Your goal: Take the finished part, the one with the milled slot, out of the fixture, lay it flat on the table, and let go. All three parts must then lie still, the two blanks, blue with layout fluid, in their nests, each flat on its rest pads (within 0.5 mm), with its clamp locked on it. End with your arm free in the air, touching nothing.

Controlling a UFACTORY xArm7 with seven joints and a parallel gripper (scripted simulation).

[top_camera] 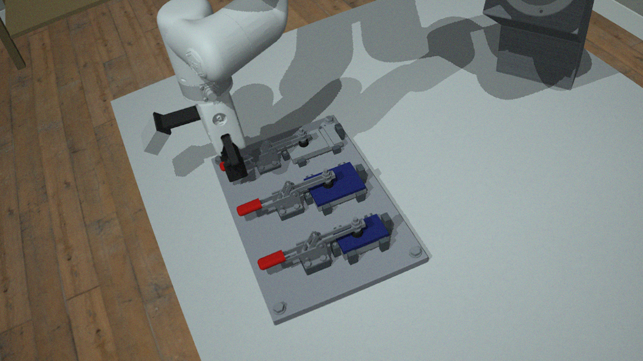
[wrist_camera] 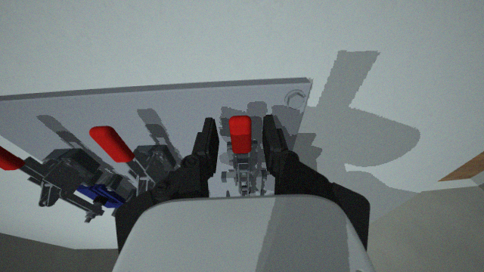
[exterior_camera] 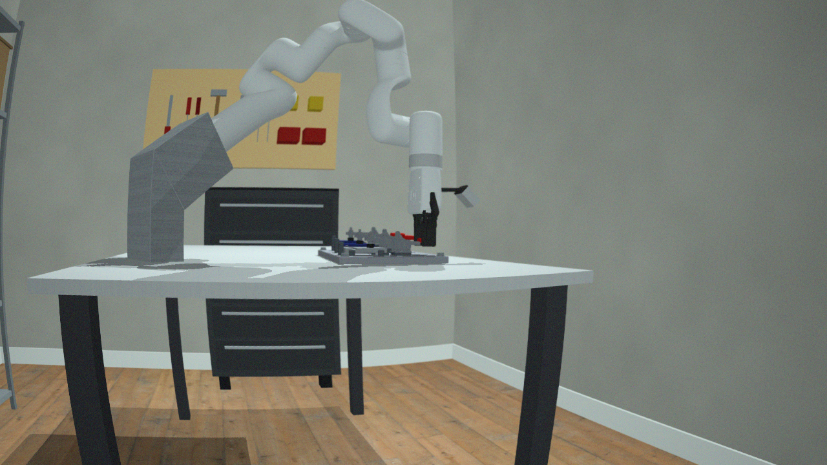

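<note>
Right now my hand is 5 cm past the toggle clamp, 2 cm to the left of it and 1 cm above it. Also, from my hand: grey finished part: 14 cm behind, 6 cm to the right, 3 cm below; then grey fixture plate: 12 cm behind, 7 cm to the left, 5 cm below.
</note>
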